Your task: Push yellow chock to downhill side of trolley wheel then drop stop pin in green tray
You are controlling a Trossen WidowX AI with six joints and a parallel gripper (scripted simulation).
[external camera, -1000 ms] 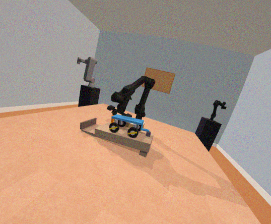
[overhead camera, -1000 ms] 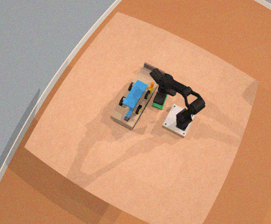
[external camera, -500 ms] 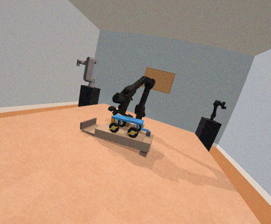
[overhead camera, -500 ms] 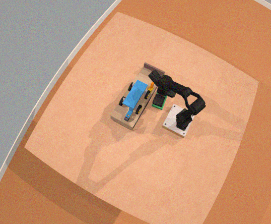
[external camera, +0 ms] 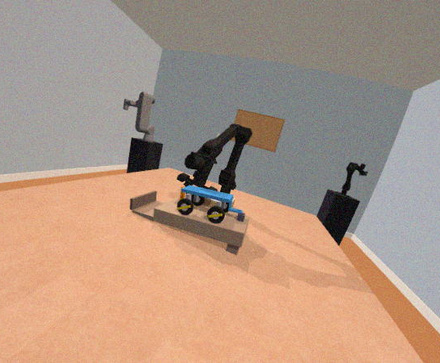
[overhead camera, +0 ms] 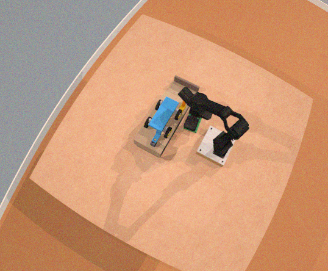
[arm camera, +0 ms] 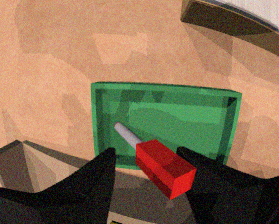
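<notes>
My gripper tip is 5 cm above the green tray and 1 cm to the right of it. The rest, counted from my gripper tip: red-headed stop pin (right at my gripper tip); ramp (13 cm ahead, 11 cm to the left); yellow chock (7 cm ahead, 4 cm above, 1 cm to the left).
</notes>
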